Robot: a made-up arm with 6 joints. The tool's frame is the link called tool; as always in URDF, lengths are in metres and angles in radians.
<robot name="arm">
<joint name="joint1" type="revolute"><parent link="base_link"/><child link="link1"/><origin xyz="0.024 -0.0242 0.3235" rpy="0 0 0"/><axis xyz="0 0 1"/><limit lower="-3.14" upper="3.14"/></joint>
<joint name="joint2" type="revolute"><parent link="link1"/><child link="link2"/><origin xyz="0.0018 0.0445 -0.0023" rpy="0 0 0"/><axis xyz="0 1 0"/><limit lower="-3.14" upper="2.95"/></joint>
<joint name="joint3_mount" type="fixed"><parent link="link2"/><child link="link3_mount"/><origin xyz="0.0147 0.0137 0.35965" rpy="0 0 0"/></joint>
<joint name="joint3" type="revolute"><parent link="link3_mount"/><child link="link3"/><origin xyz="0.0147 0.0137 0.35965" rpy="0 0 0"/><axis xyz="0 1 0"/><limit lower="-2.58" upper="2.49"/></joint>
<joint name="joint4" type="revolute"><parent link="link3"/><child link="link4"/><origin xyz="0.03 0.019 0.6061" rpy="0 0 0"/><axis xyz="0 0 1"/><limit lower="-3.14" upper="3.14"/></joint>
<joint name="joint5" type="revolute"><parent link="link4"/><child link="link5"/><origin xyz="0.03 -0.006 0.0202" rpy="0 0 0"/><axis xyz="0 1 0"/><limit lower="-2.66" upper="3.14"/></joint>
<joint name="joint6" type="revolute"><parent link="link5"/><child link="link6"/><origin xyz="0.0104 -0.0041 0.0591" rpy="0 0 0"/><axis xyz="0 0 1"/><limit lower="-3.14" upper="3.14"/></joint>
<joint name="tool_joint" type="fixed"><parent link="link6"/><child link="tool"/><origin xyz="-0.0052 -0.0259 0.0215" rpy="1.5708 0 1.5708"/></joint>
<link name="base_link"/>
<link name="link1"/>
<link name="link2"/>
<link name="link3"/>
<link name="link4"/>
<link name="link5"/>
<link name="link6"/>
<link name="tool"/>
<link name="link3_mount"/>
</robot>
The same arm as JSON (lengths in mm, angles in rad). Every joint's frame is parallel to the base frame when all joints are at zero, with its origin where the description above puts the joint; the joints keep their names.
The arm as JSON. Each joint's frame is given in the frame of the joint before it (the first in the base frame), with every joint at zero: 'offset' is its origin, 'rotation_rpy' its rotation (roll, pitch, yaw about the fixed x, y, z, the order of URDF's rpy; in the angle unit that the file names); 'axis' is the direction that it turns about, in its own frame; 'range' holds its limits. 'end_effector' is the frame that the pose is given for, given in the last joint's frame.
{"length_unit": "mm", "angle_unit": "rad", "chain": [{"id": "joint1", "offset": [24.0, -24.2, 323.5], "rotation_rpy": [0.0, 0.0, 0.0], "axis": "+z", "range": [-3.14, 3.14]}, {"id": "joint2", "offset": [1.8, 44.5, -2.3], "rotation_rpy": [0.0, 0.0, 0.0], "axis": "+y", "range": [-3.14, 2.95]}, {"id": "joint3", "offset": [29.4, 27.4, 719.3], "rotation_rpy": [0.0, 0.0, 0.0], "axis": "+y", "range": [-2.58, 2.49]}, {"id": "joint4", "offset": [30.0, 19.0, 606.1], "rotation_rpy": [0.0, 0.0, 0.0], "axis": "+z", "range": [-3.14, 3.14]}, {"id": "joint5", "offset": [30.0, -6.0, 20.2], "rotation_rpy": [0.0, 0.0, 0.0], "axis": "+y", "range": [-2.66, 3.14]}, {"id": "joint6", "offset": [10.4, -4.1, 59.1], "rotation_rpy": [0.0, 0.0, 0.0], "axis": "+z", "range": [-3.14, 3.14]}], "end_effector": {"offset": [-5.2, -25.9, 21.5], "rotation_rpy": [1.5708, 0.0, 1.5708]}}
